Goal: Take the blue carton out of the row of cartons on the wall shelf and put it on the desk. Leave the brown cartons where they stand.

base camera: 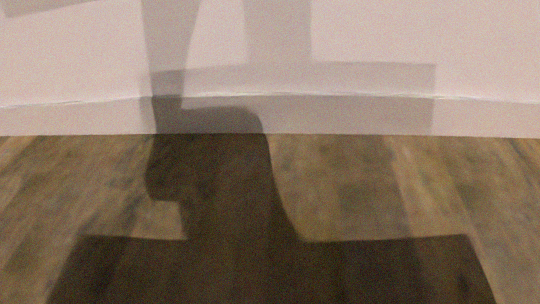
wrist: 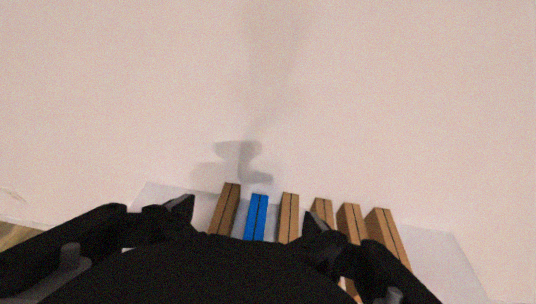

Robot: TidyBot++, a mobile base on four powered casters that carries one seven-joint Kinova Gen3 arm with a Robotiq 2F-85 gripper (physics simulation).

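Frame: origin at the arm's base, x ahead, y left, z up, level; centimetres.
Where they show: gripper, fingertip midpoint: (wrist: 248,215).
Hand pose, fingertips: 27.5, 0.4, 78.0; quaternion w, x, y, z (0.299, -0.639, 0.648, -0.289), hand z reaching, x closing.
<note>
Each offset is from my fingertips to the top centre of the thing, as dx, dy, dz. Level surfaces: height alone.
The blue carton {+15.9, -0.9, -36.8} (wrist: 256,218) stands in the row on the white wall shelf {dz -44.8} (wrist: 437,252), in the lower middle of the wrist view. One brown carton {+18.7, +8.4, -36.8} (wrist: 225,210) stands to its left with a gap between. Another brown carton {+17.9, -10.2, -36.8} (wrist: 288,217) stands to its right, also apart from it. My gripper (wrist: 248,215) is wide open and empty, and its body hides the near ends of the cartons. In the picture its fingertips lie to either side of the blue carton and its two neighbours. The desk does not show in either view.
Further brown cartons {+17.4, -20.7, -36.8} (wrist: 324,206) {+17.0, -30.0, -36.8} (wrist: 351,220) {+16.5, -40.0, -36.8} (wrist: 387,230) stand to the right in the row. The pale wall (wrist: 350,90) (base camera: 375,30) rises behind the shelf. The base camera view shows the wood floor {dz -117.7} (base camera: 320,200) with dark shadows across it, meeting the wall's skirting.
</note>
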